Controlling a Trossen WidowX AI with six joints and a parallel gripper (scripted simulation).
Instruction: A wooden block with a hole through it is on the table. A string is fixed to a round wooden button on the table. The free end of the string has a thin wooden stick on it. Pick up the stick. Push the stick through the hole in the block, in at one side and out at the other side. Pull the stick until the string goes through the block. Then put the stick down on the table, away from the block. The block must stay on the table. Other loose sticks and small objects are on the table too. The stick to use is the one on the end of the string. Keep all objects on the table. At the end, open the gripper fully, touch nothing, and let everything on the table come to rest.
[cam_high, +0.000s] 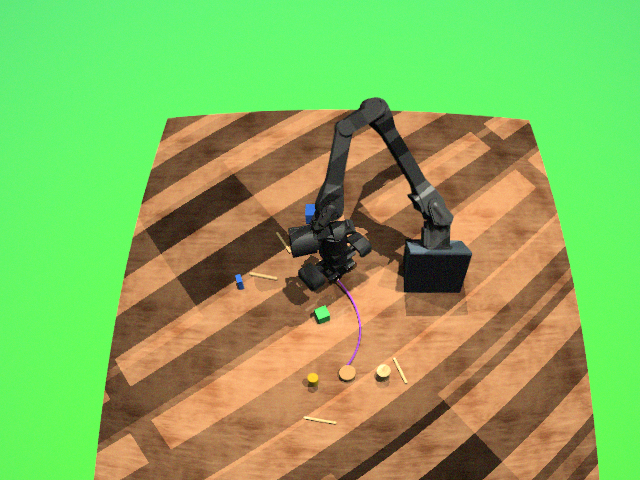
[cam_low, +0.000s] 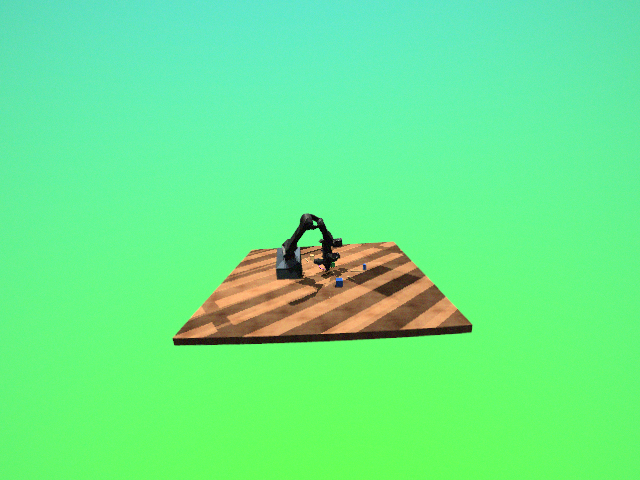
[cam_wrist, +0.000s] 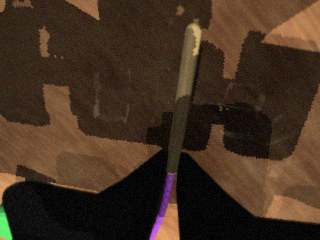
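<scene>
The green block is 100 mm to the left of my gripper tip and 40 mm ahead of it. Round my gripper tip: thin wooden stick 10 mm to the right, 10 mm ahead; then small blue block 250 mm ahead, 10 mm to the right, 10 mm above; then blue cube 210 mm to the right, 40 mm ahead, 10 mm above.
</scene>
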